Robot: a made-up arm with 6 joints. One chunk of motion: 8 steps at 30 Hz.
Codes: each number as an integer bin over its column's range. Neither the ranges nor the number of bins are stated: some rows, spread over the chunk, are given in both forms.
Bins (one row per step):
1: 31 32 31 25 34 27
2: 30 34 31 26 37 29
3: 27 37 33 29 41 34
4: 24 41 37 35 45 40
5: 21 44 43 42 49 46
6: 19 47 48 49 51 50
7: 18 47 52 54 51 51
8: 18 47 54 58 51 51
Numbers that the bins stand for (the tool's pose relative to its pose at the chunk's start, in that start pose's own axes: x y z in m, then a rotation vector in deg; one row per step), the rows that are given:
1: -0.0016 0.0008 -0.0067 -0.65 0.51 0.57
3: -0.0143 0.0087 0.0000 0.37 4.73 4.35
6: -0.0397 0.0246 0.0500 5.44 10.76 12.98
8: -0.0429 0.0246 0.0700 7.73 10.76 13.52
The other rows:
2: -0.0048 0.0040 -0.0067 -0.40 2.32 1.65
4: -0.0238 0.0151 0.0133 1.89 7.14 7.59
5: -0.0333 0.0198 0.0333 3.67 9.56 10.83
7: -0.0429 0.0246 0.0633 6.71 10.76 13.52

